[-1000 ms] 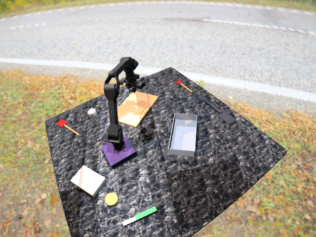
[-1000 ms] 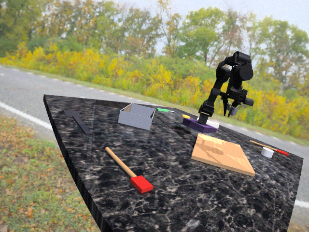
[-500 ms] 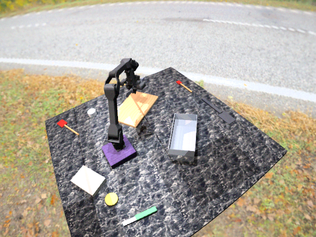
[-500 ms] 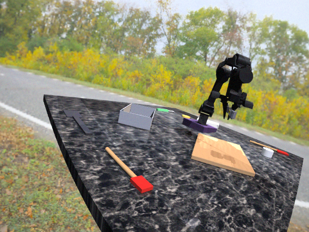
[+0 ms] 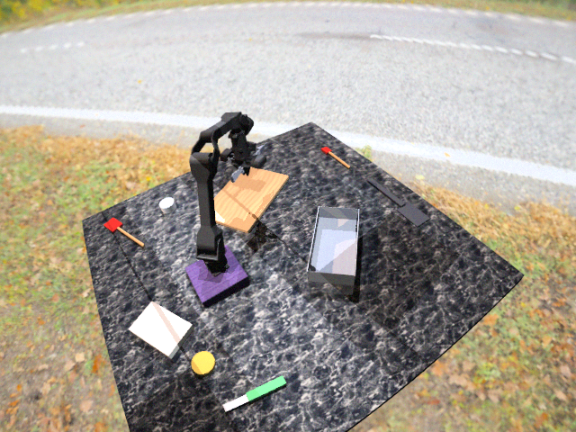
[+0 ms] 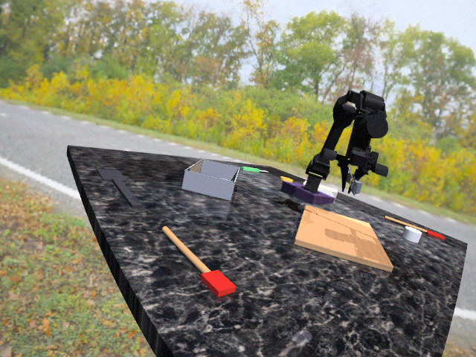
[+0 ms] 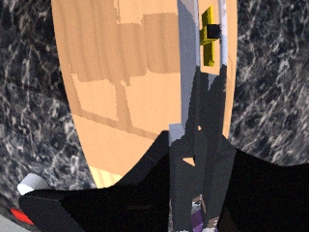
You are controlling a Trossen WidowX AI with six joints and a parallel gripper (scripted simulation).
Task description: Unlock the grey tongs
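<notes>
My gripper tip is now 11 cm above the wooden board, 2 cm to the right of it and 1 cm past it. From my gripper tip the other things lie so: white cylinder (31 cm behind, 20 cm to the left, 10 cm below); grey roasting tin (44 cm to the right, 9 cm below, 7 cm ahead); red spatula (53 cm behind, 22 cm to the left, 11 cm below).
</notes>
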